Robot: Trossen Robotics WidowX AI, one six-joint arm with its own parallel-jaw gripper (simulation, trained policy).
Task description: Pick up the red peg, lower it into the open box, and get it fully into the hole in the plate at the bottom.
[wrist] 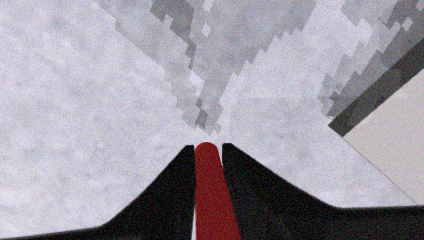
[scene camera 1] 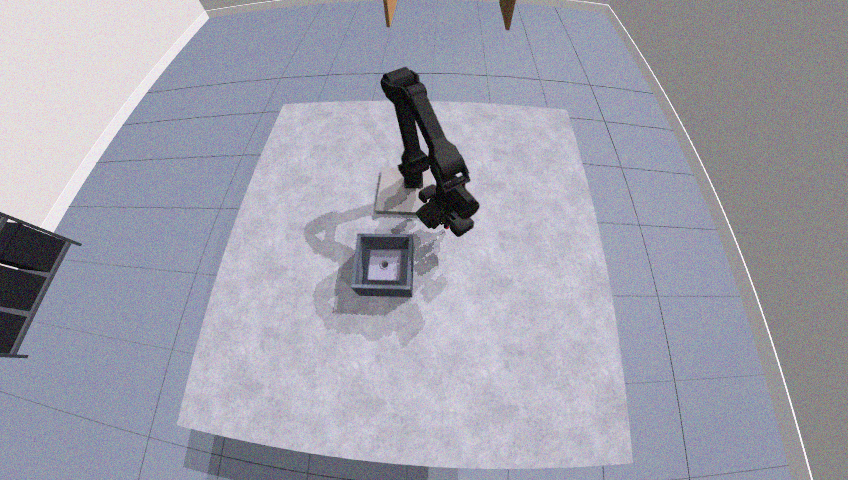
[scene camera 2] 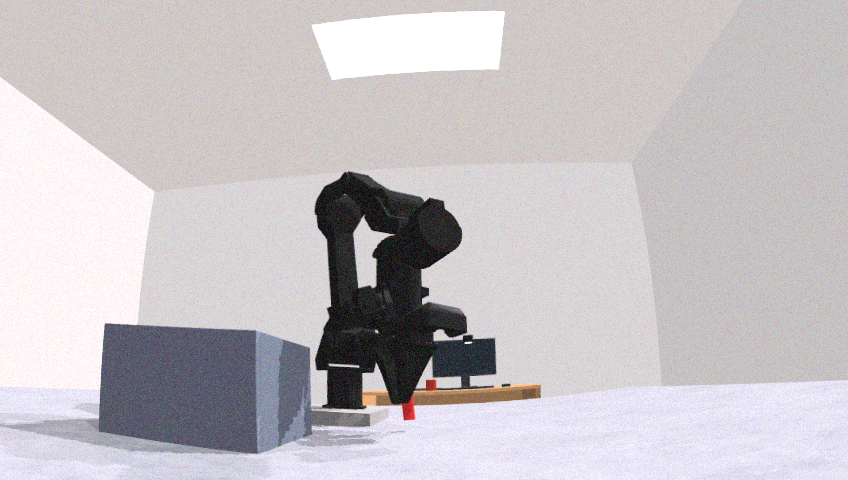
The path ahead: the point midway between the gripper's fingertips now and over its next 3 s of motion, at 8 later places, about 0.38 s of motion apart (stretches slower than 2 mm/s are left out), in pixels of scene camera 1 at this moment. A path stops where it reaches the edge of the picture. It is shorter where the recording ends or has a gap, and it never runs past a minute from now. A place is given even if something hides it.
The gripper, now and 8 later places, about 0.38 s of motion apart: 444,225; 437,227; 426,231; 411,238; 396,247; 385,254; 381,261; 378,266; 373,272
